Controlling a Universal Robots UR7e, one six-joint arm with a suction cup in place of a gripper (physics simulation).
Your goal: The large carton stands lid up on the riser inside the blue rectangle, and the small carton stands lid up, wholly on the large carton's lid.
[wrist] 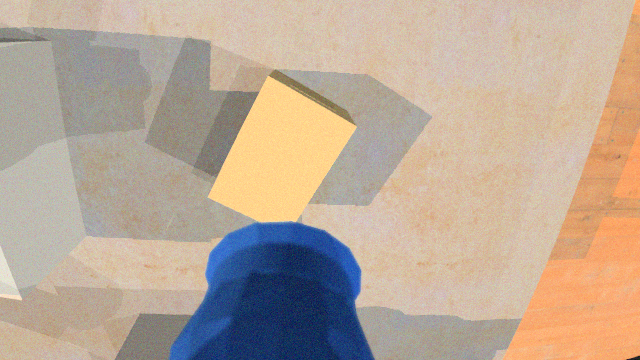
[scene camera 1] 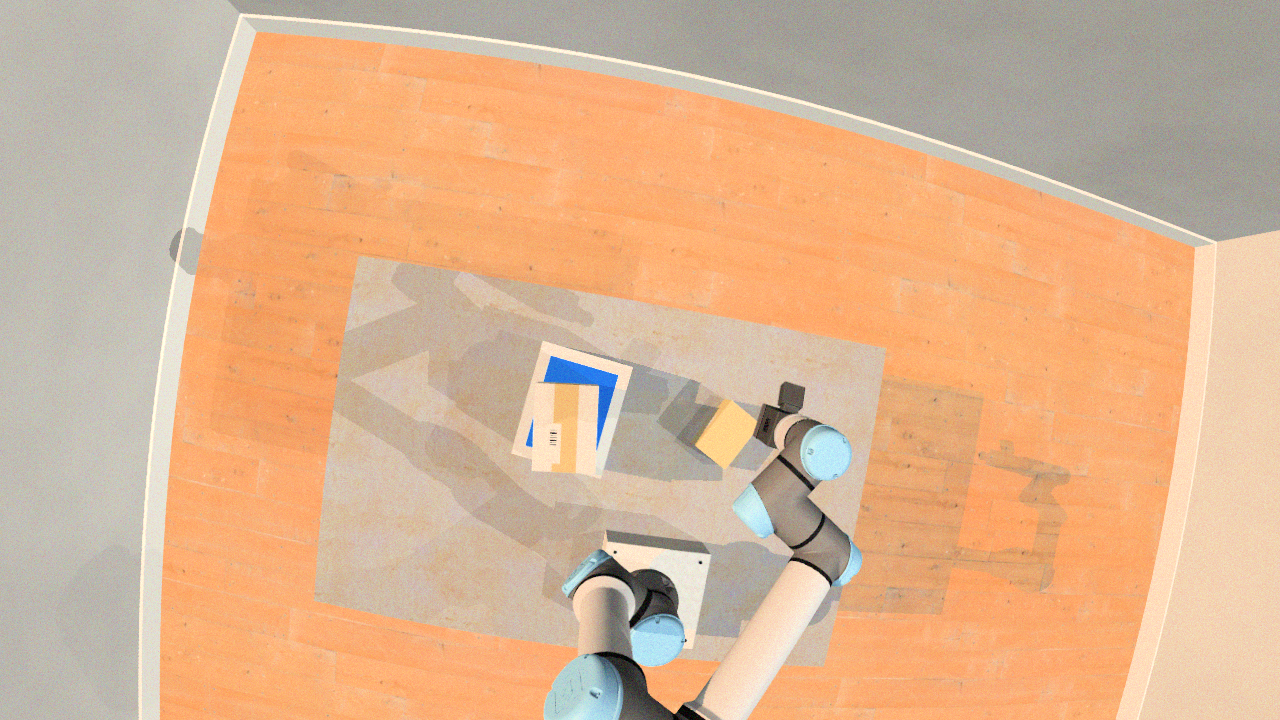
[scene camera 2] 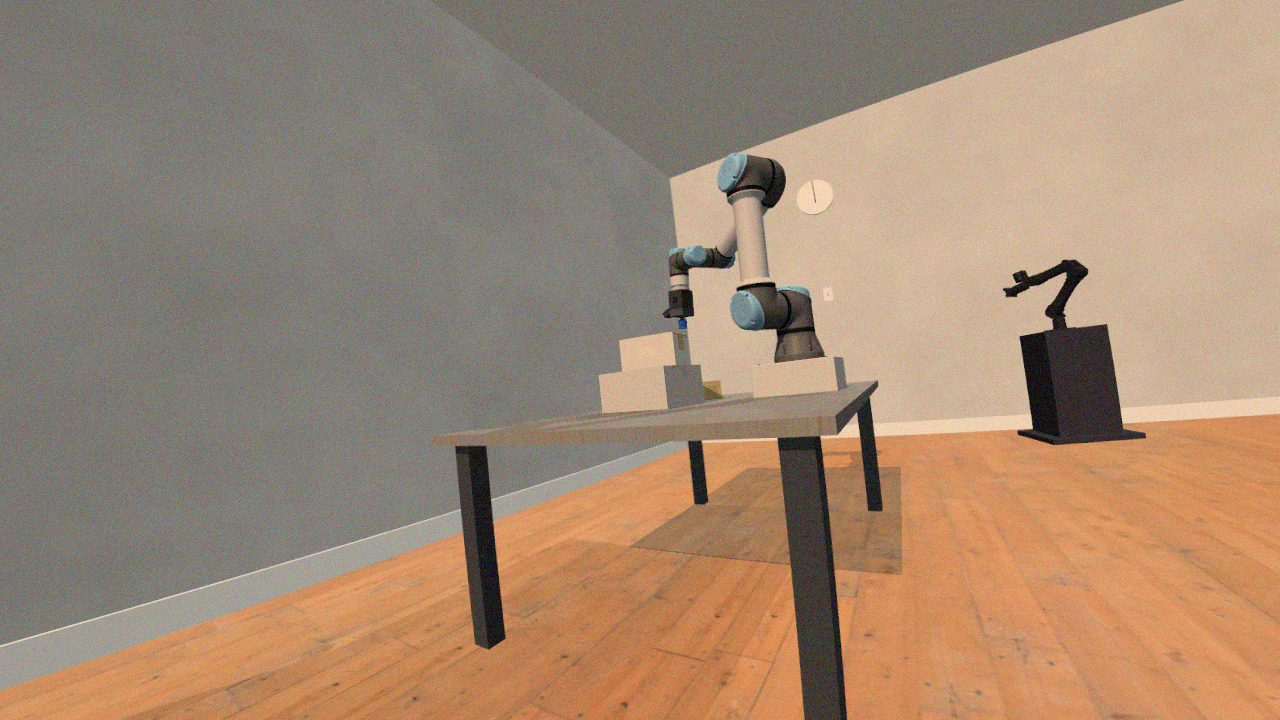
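Note:
The white riser [scene camera 1: 526, 438] [scene camera 2: 633, 392] [wrist: 35, 115] stands on the table with a blue rectangle [scene camera 1: 583, 369] on its top. The large carton [scene camera 1: 581, 429] [scene camera 2: 648, 351], pale with a tan tape strip and a barcode on its top, stands on the riser, turned relative to the blue rectangle and covering part of it. The small carton [scene camera 1: 725, 433] [scene camera 2: 712, 390] [wrist: 283, 150], plain yellow-tan on its upper face, sits askew on the table, apart from the riser. My blue suction cup [scene camera 2: 682, 323] [wrist: 283, 250] is off and holds nothing. It hangs above the table by the small carton; the wrist hides it in scene camera 1.
The arm's white base block [scene camera 1: 696, 586] [scene camera 2: 778, 377] stands on the grey table [scene camera 1: 402, 537] [scene camera 2: 626, 431], near one long edge. The forearm [scene camera 1: 765, 635] reaches out from above the base. A dark pedestal [scene camera 2: 1072, 380] with a small black arm stands on the floor away from the table.

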